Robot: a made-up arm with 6 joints. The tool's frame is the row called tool. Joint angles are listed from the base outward. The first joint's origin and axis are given. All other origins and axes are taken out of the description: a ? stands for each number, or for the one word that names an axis. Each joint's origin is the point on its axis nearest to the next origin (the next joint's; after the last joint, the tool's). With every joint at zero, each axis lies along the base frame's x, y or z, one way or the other. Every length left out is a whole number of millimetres.
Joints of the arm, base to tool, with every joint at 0 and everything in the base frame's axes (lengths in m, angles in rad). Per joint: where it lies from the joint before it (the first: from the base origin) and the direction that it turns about. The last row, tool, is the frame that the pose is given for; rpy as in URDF.
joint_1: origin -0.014 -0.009 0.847 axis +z
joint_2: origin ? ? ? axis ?
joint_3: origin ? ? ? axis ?
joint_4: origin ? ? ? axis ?
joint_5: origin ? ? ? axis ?
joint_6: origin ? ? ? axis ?
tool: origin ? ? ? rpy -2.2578 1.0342 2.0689
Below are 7 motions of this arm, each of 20 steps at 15 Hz.
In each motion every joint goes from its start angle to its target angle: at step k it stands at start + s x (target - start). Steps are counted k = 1, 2, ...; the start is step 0. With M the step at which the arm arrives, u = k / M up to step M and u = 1 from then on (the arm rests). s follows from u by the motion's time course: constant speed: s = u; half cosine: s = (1 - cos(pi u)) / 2; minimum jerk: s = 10 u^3 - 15 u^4 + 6 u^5.
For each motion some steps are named. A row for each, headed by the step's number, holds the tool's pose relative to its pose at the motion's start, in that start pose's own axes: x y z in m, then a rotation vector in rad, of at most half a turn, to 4 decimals.
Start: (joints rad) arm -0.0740 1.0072 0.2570 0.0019 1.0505 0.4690
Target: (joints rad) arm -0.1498 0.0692 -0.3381 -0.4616 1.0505 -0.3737
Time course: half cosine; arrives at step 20
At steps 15, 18, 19, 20:
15: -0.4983 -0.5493 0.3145 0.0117 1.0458 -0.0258
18: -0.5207 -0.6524 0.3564 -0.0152 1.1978 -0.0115
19: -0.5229 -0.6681 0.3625 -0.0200 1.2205 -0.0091
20: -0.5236 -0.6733 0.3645 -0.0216 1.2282 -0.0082

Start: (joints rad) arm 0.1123 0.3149 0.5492 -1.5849 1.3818 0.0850
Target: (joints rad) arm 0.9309 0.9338 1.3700 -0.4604 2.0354 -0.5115
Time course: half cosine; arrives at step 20
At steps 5, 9, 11, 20:
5: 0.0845 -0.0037 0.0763 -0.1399 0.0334 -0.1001
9: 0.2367 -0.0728 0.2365 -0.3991 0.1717 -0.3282
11: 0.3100 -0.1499 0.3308 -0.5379 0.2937 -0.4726
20: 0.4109 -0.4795 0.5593 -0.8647 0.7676 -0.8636

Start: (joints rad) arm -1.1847 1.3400 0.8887 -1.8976 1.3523 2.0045
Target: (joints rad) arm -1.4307 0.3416 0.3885 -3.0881 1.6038 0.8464
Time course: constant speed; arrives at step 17
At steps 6, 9, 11, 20:
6: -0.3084 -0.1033 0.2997 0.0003 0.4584 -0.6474
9: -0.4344 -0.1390 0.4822 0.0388 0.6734 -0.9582
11: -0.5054 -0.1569 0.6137 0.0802 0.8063 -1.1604
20: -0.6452 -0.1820 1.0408 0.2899 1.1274 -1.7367

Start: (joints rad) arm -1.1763 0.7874 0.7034 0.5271 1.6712 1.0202
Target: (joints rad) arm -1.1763 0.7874 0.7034 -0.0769 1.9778 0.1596
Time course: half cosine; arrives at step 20
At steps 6, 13, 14, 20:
6: 0.0058 -0.0258 0.0212 0.0953 0.1725 -0.0791
13: 0.0159 -0.1049 0.0575 0.3321 0.6111 -0.1610
14: 0.0165 -0.1160 0.0601 0.3605 0.6663 -0.1592
20: 0.0172 -0.1509 0.0646 0.4431 0.8323 -0.1364

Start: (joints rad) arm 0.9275 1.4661 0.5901 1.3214 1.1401 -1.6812
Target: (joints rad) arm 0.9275 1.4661 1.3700 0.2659 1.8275 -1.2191
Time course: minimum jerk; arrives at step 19
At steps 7, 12, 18, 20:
7: -0.0353 -0.1135 -0.0476 -0.3263 -0.2027 0.2647
12: -0.0298 -0.2825 -0.0958 -0.9219 -0.6122 0.7844
18: -0.0098 -0.3415 -0.1050 -1.2710 -0.8259 1.0968
20: -0.0097 -0.3417 -0.1051 -1.2728 -0.8269 1.0985

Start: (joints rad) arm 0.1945 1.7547 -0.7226 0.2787 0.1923 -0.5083
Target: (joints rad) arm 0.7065 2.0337 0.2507 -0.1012 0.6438 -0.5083
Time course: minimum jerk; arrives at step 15
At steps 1, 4, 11, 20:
1: -0.0006 -0.0005 -0.0015 -0.0013 0.0008 0.0027
4: -0.0252 -0.0209 -0.0697 -0.0633 0.0309 0.1232
11: -0.0598 -0.0984 -0.5159 -0.5806 0.0322 0.8295
20: -0.0474 -0.0978 -0.5863 -0.6836 0.0052 0.9236

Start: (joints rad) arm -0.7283 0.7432 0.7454 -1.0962 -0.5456 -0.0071
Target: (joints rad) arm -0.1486 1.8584 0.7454 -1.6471 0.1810 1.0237
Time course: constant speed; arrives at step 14
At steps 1, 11, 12, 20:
1: 0.0044 0.1208 0.0378 0.0361 -0.0078 -0.0032
11: 0.4196 0.9763 0.7744 0.7225 -0.2307 0.0727
12: 0.4763 1.0094 0.8747 0.8202 -0.2786 0.0840
20: 0.5839 1.0429 1.0815 1.0274 -0.3912 0.1054

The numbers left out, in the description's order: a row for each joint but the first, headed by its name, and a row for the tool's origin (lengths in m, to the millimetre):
joint_2: xyz 0.023 0.027 0, axis +y
joint_3: xyz -0.016 0 1.031, axis -y
joint_4: xyz 0.515 0 0.017, axis -x
joint_5: xyz 0 -0.24 -0.013, axis -y
joint_6: xyz 0.029 0 0.019, axis -x
tool: xyz 0 -0.026 0.029

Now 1 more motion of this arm.
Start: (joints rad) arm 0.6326 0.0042 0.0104 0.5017 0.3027 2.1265
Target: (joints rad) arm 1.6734 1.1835 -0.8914 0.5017 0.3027 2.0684
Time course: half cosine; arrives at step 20
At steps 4, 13, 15, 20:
4: -0.1465 0.0318 -0.1236 -0.1225 0.0997 0.1578
13: -1.1217 -0.4121 -0.3716 -0.8304 0.2753 1.4029
15: -1.2133 -0.5825 -0.3476 -0.9488 0.1801 1.6608
20: -1.2621 -0.7757 -0.3150 -1.0737 0.0025 1.9412

